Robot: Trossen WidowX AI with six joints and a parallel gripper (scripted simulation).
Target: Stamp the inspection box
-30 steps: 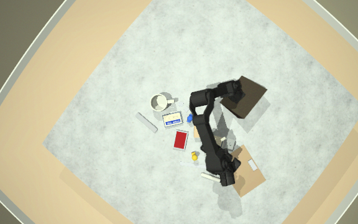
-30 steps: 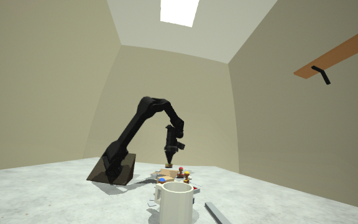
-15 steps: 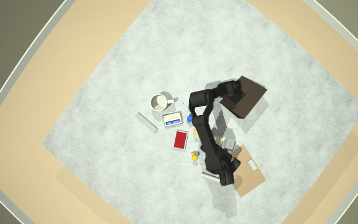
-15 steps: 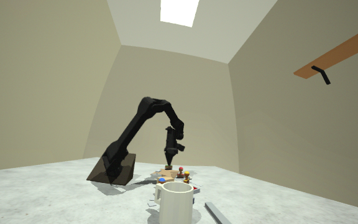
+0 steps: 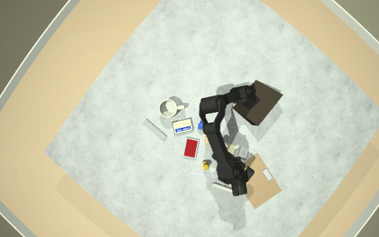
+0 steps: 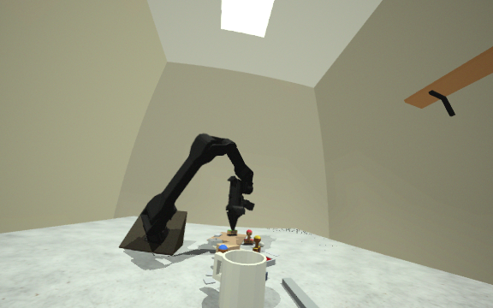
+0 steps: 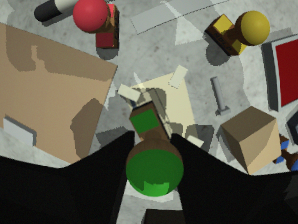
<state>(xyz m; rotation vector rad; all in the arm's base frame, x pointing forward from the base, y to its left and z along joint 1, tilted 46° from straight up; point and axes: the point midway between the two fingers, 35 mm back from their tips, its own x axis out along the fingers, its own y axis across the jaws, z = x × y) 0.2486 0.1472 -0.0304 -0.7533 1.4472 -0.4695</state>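
The cream card is 7 cm below my gripper tip, 2 cm to the right of it and 1 cm behind it. The rest, counted from my gripper tip: green-knobbed stamp (right at my gripper tip); red stamp (8 cm ahead, 6 cm to the left, 5 cm below); screw (8 cm to the right, 7 cm below, 3 cm ahead).
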